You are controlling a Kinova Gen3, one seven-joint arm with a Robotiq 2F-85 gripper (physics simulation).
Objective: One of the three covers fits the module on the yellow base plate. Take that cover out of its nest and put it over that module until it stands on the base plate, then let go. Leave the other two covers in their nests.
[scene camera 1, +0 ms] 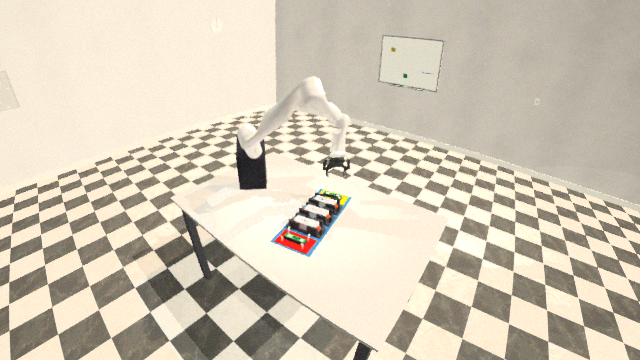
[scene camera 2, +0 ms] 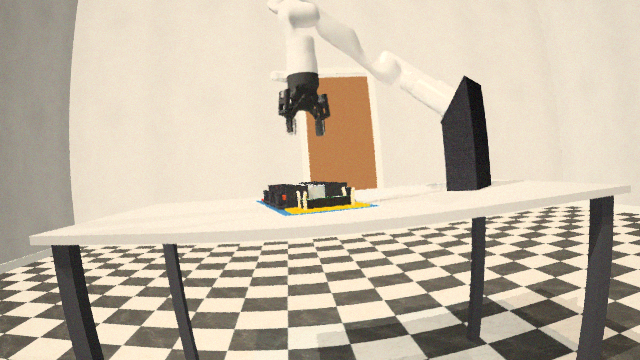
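Seen in the pictures: gripper, between the fingertips: (scene camera 1: 335,176) (scene camera 2: 306,135); arm's base, origin of its link: (scene camera 1: 254,150) (scene camera 2: 454,108).
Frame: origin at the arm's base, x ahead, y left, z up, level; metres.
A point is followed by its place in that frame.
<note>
Three white-topped covers (scene camera 1: 325,201) {x 0.477, y 0.025, z -0.198 m} (scene camera 1: 315,213) {x 0.484, y -0.094, z -0.202 m} (scene camera 1: 306,224) {x 0.494, y -0.196, z -0.200 m} sit in a row in black nests between a yellow and a red base plate. A green module (scene camera 1: 331,194) {x 0.455, y 0.141, z -0.222 m} stands on the yellow base plate (scene camera 1: 345,199) {x 0.536, y 0.165, z -0.242 m} (scene camera 2: 361,205) {x 0.390, y 0.189, z -0.243 m} at the far end of the row, with pale posts around it. In the scene camera 2 view the covers overlap behind the module and cannot be told apart clearly. My gripper (scene camera 1: 336,173) {x 0.485, y 0.118, z -0.079 m} (scene camera 2: 305,133) {x 0.485, y 0.118, z -0.079 m} is open and empty, pointing down. It hangs well above the board, near its yellow end, touching nothing.
The red base plate (scene camera 1: 308,248) {x 0.567, y -0.296, z -0.241 m} at the near end bears another green module (scene camera 1: 296,238) {x 0.496, y -0.286, z -0.222 m} with pale posts. A blue board (scene camera 2: 274,209) {x 0.567, y 0.058, z -0.246 m} lies under the row on the white table (scene camera 1: 370,280) {x 0.882, y -0.323, z -0.248 m} (scene camera 2: 150,235) {x 0.825, y 0.352, z -0.251 m}. The arm's black pedestal (scene camera 1: 251,172) {x 0.000, y -0.038, z -0.127 m} (scene camera 2: 465,150) {x 0.022, y 0.071, z -0.132 m} stands at the table's side.
</note>
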